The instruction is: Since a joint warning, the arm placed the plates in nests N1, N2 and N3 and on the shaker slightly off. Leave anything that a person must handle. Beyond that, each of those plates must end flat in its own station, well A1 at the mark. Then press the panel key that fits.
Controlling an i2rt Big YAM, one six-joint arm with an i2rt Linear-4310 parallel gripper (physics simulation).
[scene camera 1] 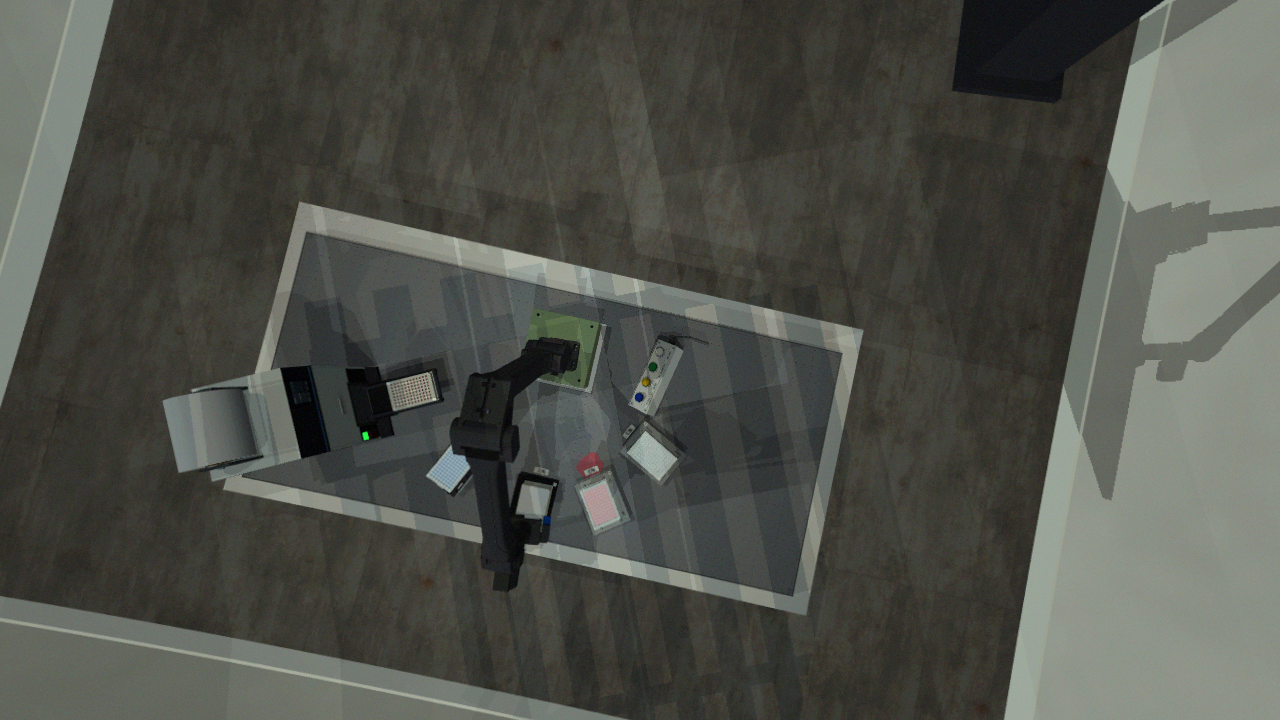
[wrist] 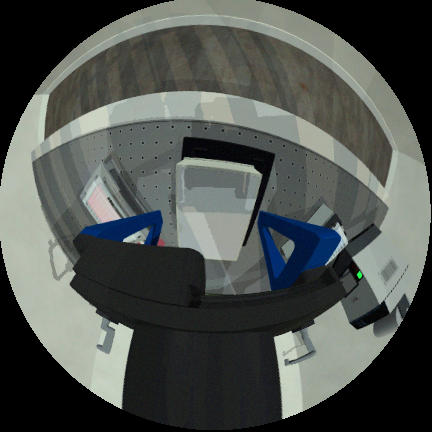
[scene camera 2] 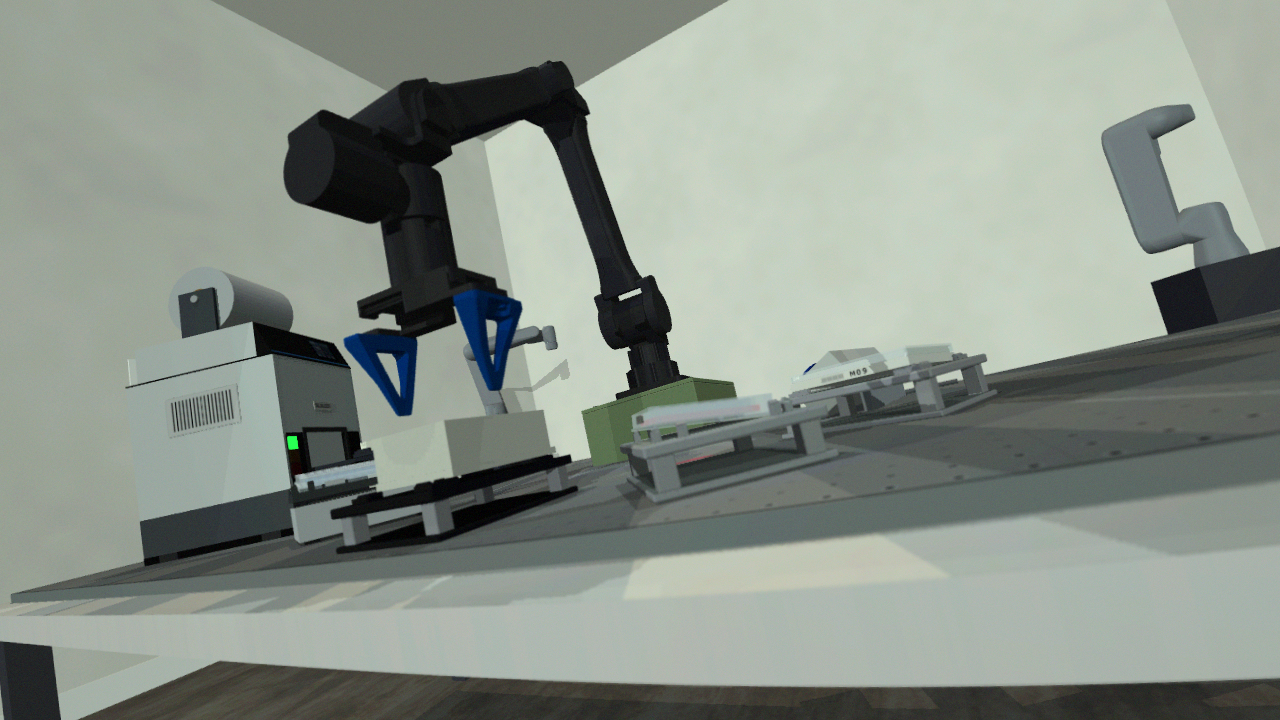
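My gripper (scene camera 2: 449, 401) (wrist: 209, 216) is open and empty, fingers pointing down, above a tall whitish block-like plate (scene camera 1: 535, 497) (scene camera 2: 496, 445) (wrist: 217, 215) on a black nest (scene camera 2: 438, 516) (wrist: 227, 146). One finger stands on each side of the block in the wrist view. A pink plate (scene camera 1: 601, 501) (scene camera 2: 702, 411) (wrist: 100, 202) sits on a grey nest (scene camera 2: 664, 472). A white plate (scene camera 1: 656, 452) lies on another grey nest (scene camera 2: 928, 394). A light blue plate (scene camera 1: 450, 465) is partly hidden by the arm. The key panel (scene camera 1: 663, 362) has blue (scene camera 1: 639, 396), yellow (scene camera 1: 646, 382) and green (scene camera 1: 652, 367) keys. A1 marks are too small to read.
A large white machine (scene camera 1: 268, 416) (scene camera 2: 210, 438) with a green light stands at the left; its extended tray holds another plate (scene camera 1: 412, 391). The green arm base (scene camera 1: 546, 324) (scene camera 2: 608, 434) stands behind the nests. A red patch (scene camera 1: 589, 459) lies by the pink plate's nest.
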